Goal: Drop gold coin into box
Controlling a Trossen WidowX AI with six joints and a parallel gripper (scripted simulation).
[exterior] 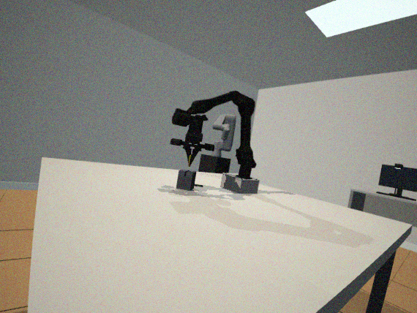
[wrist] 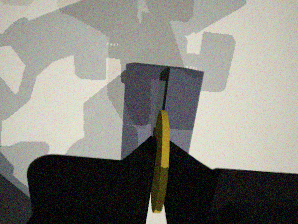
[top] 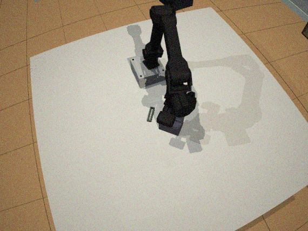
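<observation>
My gripper tip is now 2 cm below the gold coin.
</observation>
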